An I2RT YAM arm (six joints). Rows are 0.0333 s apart.
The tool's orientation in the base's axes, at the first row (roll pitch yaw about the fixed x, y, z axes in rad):
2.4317 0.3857 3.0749
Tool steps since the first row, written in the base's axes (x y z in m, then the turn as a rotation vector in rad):
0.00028 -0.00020 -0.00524 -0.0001 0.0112 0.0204
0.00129 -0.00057 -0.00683 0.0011 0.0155 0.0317
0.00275 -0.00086 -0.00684 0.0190 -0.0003 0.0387
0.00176 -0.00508 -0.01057 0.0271 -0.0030 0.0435
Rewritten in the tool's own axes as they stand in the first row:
0.00170 -0.00337 0.00365 -0.0069 0.0210 -0.0073
0.00134 -0.00482 0.00486 -0.0120 0.0309 -0.0121
-0.00002 -0.00533 0.00517 -0.0321 0.0194 -0.0211
0.00204 -0.01065 0.00480 -0.0416 0.0187 -0.0236

